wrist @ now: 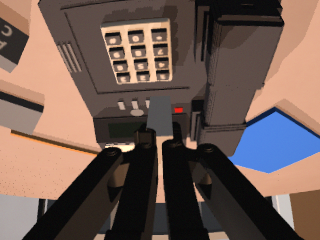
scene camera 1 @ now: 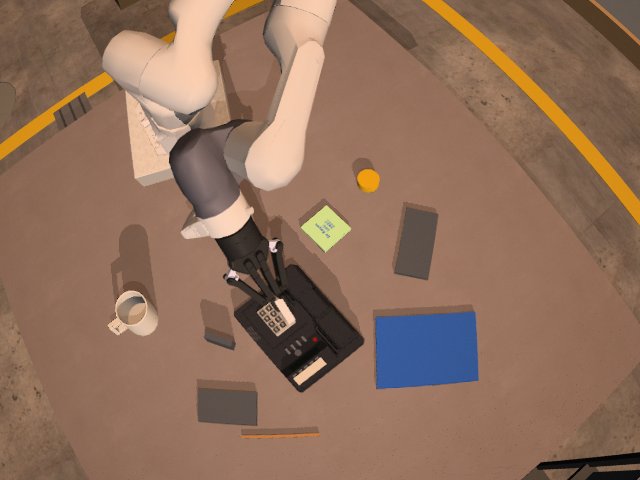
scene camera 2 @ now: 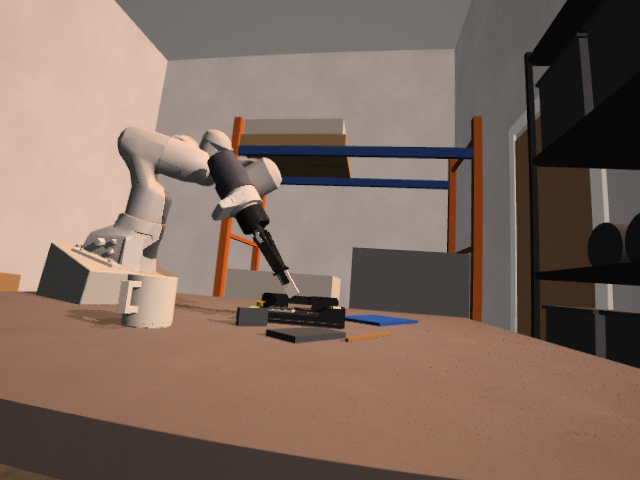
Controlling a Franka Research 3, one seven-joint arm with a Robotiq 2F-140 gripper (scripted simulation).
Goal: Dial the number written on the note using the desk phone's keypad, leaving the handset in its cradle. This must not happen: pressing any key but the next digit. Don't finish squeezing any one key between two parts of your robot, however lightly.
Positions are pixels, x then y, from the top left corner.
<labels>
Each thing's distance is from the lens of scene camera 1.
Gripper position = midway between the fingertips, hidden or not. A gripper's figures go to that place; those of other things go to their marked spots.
my gripper [scene camera 1: 289, 318]: 1.14 m
blue mat [scene camera 1: 421, 350]: 1.18 m
cream mug [scene camera 1: 130, 307]: 1.27 m
</labels>
